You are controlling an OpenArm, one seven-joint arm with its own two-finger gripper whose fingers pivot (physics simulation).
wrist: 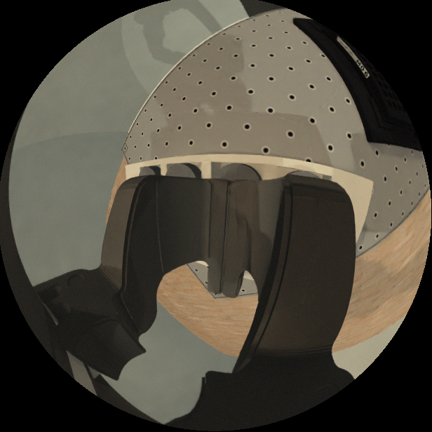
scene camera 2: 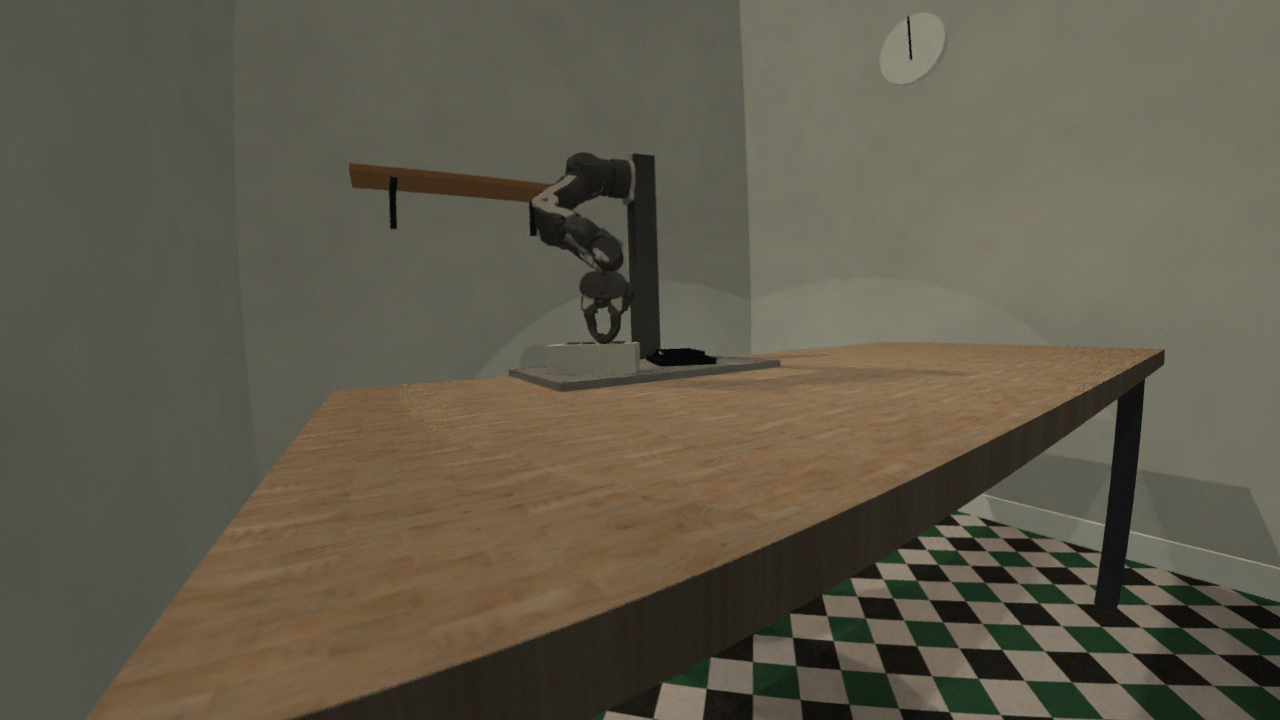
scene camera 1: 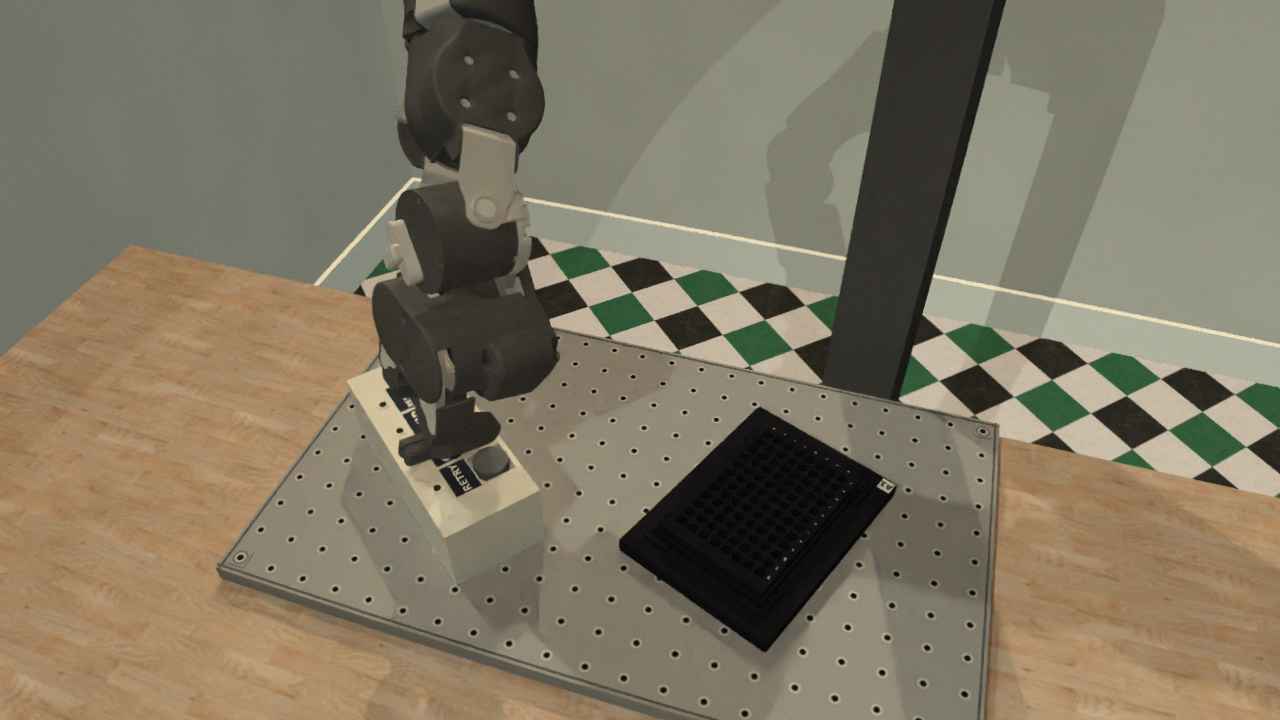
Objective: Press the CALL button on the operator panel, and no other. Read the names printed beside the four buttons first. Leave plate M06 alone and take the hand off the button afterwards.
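Note:
The cream operator panel (scene camera 1: 496, 539) (scene camera 2: 590, 359) (wrist: 363, 192) sits on the perforated board. Its near-end button (scene camera 1: 490, 461) has a dark label reading RETRY (scene camera 1: 462, 479). Other labels are partly hidden under the hand, and I cannot read CALL. In the wrist view, the tops of four grey buttons show in part behind the fingers. My gripper (scene camera 1: 435, 450) (scene camera 2: 604, 340) (wrist: 232, 239) is shut and empty, its tips low over the panel top beside the RETRY label. I cannot tell whether they touch a button. Black plate M06 (scene camera 1: 768, 510) (scene camera 2: 680, 357) (wrist: 392, 100) lies flat, apart from my hand.
The perforated board (scene camera 1: 590, 537) (wrist: 270, 95) lies on the wooden table (scene camera 1: 179, 376) (scene camera 2: 581, 501). A dark upright post (scene camera 1: 913, 197) (scene camera 2: 644, 259) stands behind the board. A wooden shelf (scene camera 2: 447, 182) is on the wall behind the arm.

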